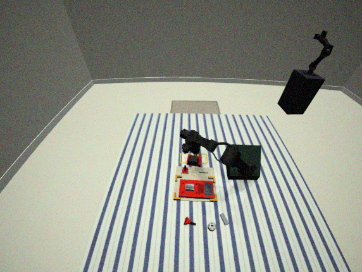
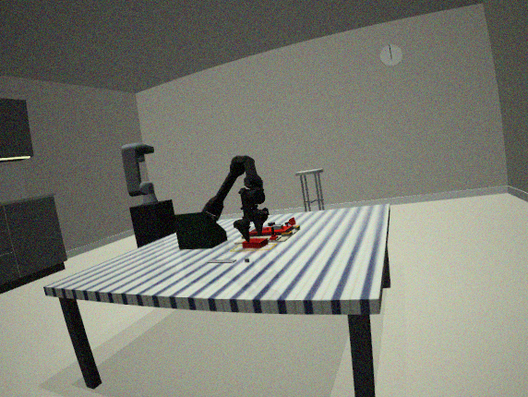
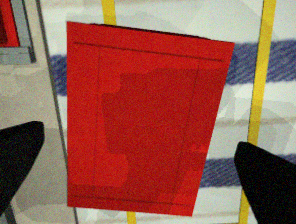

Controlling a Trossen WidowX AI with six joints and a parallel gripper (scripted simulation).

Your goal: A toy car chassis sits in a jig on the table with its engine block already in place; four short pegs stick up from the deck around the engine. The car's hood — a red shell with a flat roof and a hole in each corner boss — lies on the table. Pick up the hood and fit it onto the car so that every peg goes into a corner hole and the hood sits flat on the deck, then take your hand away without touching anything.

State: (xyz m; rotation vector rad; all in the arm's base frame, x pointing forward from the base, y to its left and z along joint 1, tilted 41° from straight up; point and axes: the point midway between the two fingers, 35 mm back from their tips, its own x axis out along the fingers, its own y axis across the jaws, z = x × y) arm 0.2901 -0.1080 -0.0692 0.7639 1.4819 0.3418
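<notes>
Now: the red hood 2 cm below my gripper tip. Also, from my gripper tip: grey bar: 7 cm behind, 21 cm to the right, 3 cm below; grey engine block: 5 cm ahead, 21 cm to the left, 1 cm below.
</notes>
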